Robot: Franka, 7 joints.
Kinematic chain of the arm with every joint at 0, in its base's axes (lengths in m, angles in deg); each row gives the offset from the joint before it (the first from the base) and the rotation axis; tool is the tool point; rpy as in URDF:
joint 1: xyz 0 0 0.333 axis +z
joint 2: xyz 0 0 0 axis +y
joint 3: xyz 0 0 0.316 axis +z
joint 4: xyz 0.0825 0 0 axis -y
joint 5: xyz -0.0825 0 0.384 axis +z
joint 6: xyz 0 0 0 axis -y
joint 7: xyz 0.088 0 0 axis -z
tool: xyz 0 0 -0.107 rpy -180 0 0
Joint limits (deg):
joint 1: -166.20..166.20
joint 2: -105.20..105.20
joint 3: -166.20..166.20
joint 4: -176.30..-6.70
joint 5: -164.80..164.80
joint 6: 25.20..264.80
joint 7: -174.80..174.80
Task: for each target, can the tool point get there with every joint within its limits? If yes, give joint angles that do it. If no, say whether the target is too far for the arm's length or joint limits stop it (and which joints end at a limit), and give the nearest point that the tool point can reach.
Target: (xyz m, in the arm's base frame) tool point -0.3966 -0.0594 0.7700
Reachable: yes | joints 129.48 -45.69 42.80 -114.84 110.70 167.16 -89.89
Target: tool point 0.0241 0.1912 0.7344
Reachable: yes | joints 134.28 -56.86 -2.34 -138.09 78.30 238.96 -31.36
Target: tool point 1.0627 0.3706 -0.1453
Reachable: no: too far | nearest point 0.7455 0.2600 -0.0025 | short by 0.365 m
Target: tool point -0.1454 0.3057 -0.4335
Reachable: no: joint limits stop it (at a limit: joint 2) | nearest point -0.1425 0.2995 -0.3586 | short by 0.075 m
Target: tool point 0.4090 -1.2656 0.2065
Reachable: no: too far | nearest point 0.2626 -0.8127 0.2518 | short by 0.478 m
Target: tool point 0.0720 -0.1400 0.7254
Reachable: yes | joints 35.85 -86.76 -40.18 -147.07 -74.83 224.48 23.75
